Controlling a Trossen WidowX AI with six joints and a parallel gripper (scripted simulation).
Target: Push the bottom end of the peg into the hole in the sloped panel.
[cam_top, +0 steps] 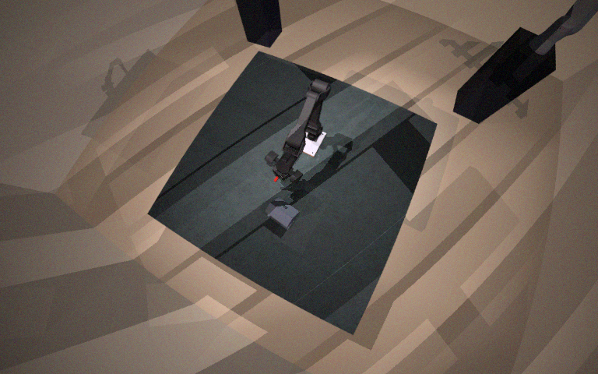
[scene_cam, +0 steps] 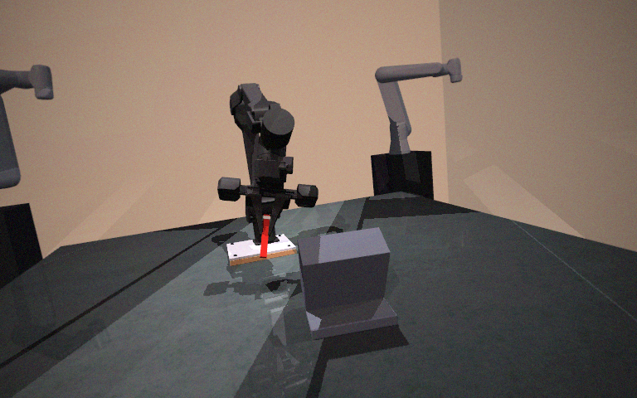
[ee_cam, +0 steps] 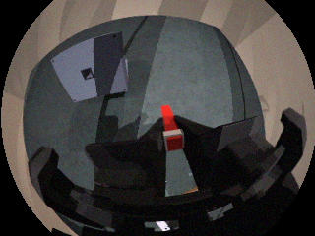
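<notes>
The grey sloped panel block is 14 cm ahead of my gripper tip, 9 cm to the left of it and 4 cm below it. Also, from my gripper tip: red peg (1 cm behind, 1 cm above).
</notes>
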